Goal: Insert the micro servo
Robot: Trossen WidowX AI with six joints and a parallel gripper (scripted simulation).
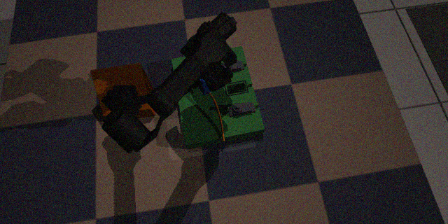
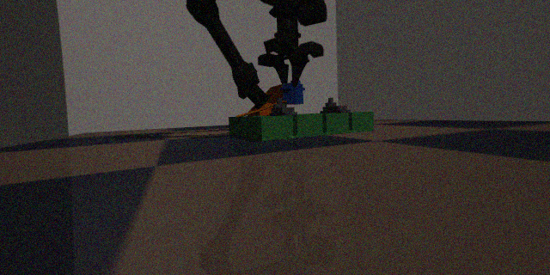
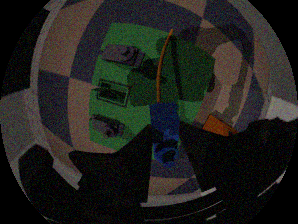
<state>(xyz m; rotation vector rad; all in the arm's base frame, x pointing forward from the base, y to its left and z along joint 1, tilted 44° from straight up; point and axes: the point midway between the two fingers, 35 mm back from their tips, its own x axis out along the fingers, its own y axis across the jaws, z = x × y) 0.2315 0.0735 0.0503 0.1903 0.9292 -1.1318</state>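
Right now the green deck is 1 cm behind my gripper tip and 10 cm below it.
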